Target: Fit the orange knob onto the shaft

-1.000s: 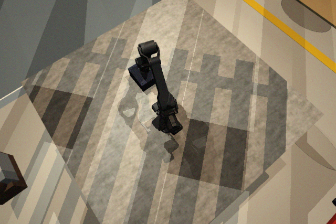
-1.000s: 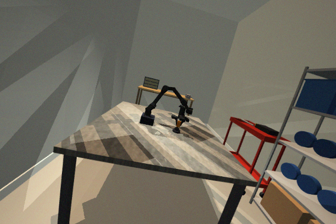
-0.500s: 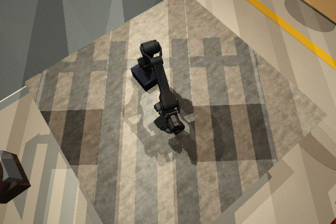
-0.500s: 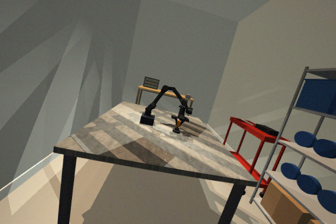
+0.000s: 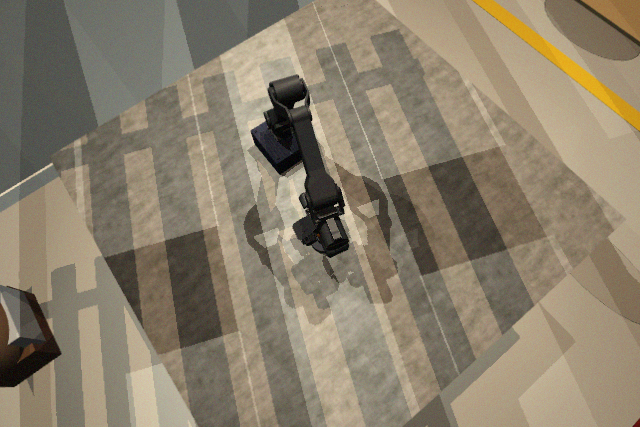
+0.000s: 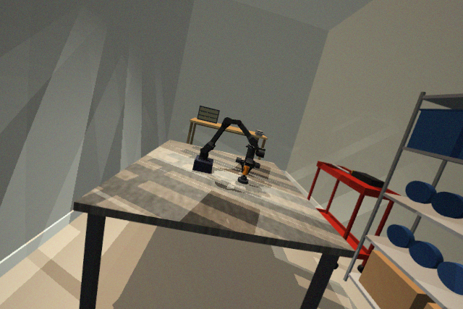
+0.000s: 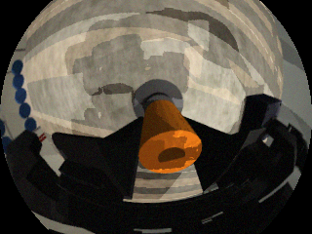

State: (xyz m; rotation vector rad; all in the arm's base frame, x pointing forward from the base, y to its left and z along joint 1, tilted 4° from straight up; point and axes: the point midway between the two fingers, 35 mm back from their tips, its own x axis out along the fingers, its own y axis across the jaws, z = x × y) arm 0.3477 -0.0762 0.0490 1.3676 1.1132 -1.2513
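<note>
My gripper tip is 2 cm below the orange knob. From my gripper tip the other things lie so: round pedestal (4 cm below).
</note>
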